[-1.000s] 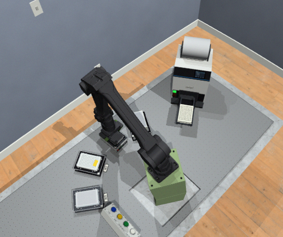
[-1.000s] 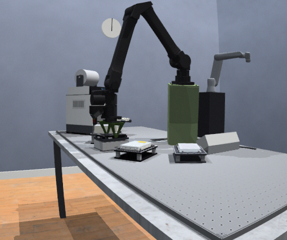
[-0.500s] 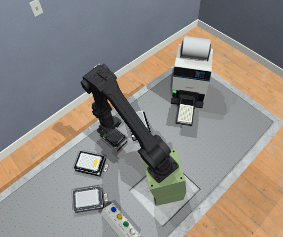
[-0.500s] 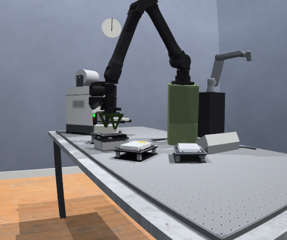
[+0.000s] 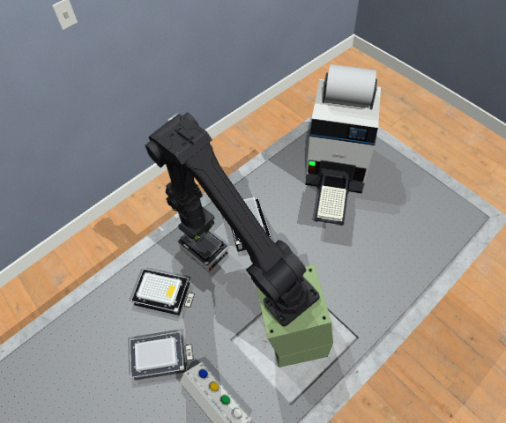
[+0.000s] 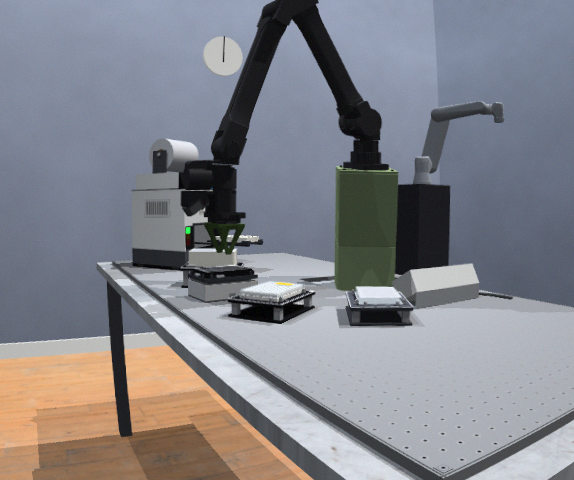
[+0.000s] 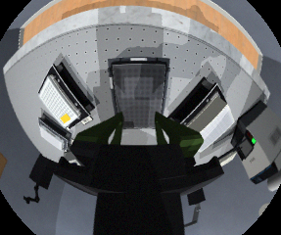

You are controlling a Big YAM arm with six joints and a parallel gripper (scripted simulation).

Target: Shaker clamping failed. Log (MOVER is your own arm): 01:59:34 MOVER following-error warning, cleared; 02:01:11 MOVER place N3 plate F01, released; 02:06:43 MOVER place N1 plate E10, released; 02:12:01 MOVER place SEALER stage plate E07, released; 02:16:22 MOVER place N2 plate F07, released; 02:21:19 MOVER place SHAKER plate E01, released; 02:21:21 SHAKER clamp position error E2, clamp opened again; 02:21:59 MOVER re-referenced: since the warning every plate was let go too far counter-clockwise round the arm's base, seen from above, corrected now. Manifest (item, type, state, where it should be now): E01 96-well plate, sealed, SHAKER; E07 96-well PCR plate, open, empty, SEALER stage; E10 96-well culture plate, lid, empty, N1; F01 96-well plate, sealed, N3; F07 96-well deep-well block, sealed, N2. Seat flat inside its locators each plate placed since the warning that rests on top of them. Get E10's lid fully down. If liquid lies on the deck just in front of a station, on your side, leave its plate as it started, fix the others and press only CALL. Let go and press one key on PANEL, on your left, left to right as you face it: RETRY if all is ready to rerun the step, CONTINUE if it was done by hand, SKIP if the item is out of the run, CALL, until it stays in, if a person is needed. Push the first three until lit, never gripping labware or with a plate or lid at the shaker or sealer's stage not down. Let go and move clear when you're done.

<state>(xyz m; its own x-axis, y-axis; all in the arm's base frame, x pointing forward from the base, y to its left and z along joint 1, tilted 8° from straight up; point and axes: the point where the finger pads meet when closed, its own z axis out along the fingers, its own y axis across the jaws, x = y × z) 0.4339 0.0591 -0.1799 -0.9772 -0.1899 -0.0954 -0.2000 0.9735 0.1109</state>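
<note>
Right now my hand is 5 cm above the dark sealed plate. From my hand the other things lie so: white deep-well block 18 cm to the right, 4 cm below, 2 cm behind; film roll 64 cm to the right, 28 cm above, 1 cm ahead.
</note>
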